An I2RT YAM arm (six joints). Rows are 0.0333 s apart.
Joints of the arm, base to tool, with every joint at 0 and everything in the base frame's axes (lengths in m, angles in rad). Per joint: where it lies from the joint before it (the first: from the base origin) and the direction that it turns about. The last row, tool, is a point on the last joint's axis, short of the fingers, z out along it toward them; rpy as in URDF.
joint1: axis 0 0 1 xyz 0 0 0.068
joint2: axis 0 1 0 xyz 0.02 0.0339 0.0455
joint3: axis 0 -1 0 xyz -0.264 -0.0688 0
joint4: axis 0 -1 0 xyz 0.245 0.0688 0.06
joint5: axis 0 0 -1 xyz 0.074 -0.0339 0.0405
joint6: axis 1 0 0 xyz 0.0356 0 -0.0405
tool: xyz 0 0 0 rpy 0 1.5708 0
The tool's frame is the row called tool.
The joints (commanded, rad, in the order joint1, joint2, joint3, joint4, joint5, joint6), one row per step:
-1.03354 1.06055 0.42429 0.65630 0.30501 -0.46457
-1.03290 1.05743 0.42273 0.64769 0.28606 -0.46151
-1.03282 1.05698 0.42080 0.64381 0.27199 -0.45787
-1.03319 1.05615 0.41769 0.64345 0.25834 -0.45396
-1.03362 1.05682 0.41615 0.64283 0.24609 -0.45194
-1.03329 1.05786 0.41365 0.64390 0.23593 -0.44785
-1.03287 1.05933 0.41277 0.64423 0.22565 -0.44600
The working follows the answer.
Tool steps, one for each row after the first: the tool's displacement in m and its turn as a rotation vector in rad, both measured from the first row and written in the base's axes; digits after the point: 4 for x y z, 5 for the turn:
0.0005 0.0007 -0.0008 0.00663 0.00091 0.01964
0.0009 0.0011 -0.0018 0.01208 0.00025 0.03383
0.0011 0.0015 -0.0027 0.01531 -0.00206 0.04714
0.0014 0.0016 -0.0034 0.01829 -0.00249 0.05897
0.0017 0.0019 -0.0044 0.02154 -0.00513 0.06948
0.0022 0.0019 -0.0050 0.02384 -0.00584 0.08018

Tool pose at each row, in the base's axes (x y z in m, rotation vector in rad; rounded; the steps above come from the unrounded poses):
0.1094 -0.2045 0.2487 0.73942 1.57050 -1.38442
0.1099 -0.2038 0.2479 0.72561 1.57978 -1.36608
0.1103 -0.2035 0.2469 0.71679 1.58589 -1.35160
0.1105 -0.2030 0.2460 0.70839 1.58874 -1.33836
0.1108 -0.2029 0.2453 0.70004 1.59255 -1.32743
0.1111 -0.2027 0.2443 0.69430 1.59462 -1.31603
0.1116 -0.2026 0.2438 0.68671 1.59743 -1.30622

